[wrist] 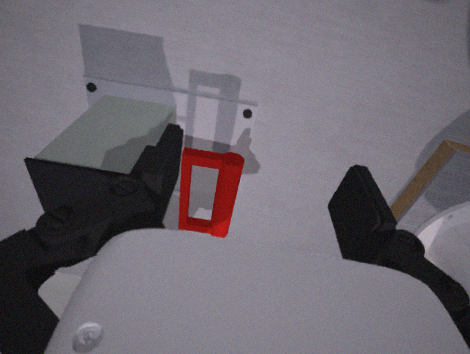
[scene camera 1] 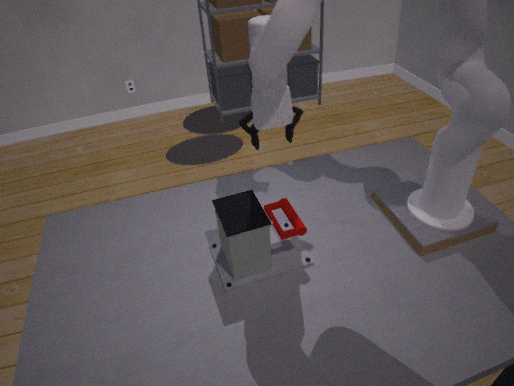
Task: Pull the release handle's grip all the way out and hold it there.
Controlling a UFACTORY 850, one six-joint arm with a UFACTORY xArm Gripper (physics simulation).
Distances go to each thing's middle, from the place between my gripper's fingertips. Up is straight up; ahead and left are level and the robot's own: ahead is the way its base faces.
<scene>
Right now the light base plate (wrist: 213, 124) is 230 mm below my hand, 140 mm to the left of it and 120 mm ahead of it.
</scene>
